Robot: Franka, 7 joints.
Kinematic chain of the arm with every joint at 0, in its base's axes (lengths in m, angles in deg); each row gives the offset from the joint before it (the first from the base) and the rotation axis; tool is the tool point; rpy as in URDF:
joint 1: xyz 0 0 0.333 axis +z
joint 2: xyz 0 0 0 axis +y
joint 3: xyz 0 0 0.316 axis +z
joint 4: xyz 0.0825 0 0 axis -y
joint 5: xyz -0.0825 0 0.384 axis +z
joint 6: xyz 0 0 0 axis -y
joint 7: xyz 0.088 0 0 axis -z
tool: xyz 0 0 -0.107 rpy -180 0 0
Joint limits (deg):
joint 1: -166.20..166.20
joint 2: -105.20..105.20
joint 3: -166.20..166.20
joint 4: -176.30..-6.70
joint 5: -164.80..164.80
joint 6: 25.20..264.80
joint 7: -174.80..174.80
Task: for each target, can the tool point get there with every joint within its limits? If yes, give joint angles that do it. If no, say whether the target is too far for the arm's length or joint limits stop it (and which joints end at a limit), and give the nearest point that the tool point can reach.
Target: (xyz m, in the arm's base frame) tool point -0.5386 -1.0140 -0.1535
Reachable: no: too far | nearest point -0.3705 -0.6976 -0.0017 | short by 0.389 m
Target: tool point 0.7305 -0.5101 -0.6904
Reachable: no: too far | nearest point 0.4835 -0.3376 -0.2635 | short by 0.522 m
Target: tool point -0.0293 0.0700 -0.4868
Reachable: no: joint limits stop it (at a limit: joint 2) | nearest point -0.0477 0.1139 -0.3361 | short by 0.158 m
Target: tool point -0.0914 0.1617 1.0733
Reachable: yes | joints 1.29 -54.66 17.74 -77.88 117.71 146.45 -110.74
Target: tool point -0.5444 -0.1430 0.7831
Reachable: yes | joints -80.11 13.78 -94.03 -97.89 10.70 198.02 14.37
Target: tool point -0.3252 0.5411 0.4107
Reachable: yes | joints -131.05 -56.58 -94.36 -113.96 -7.37 151.98 75.52
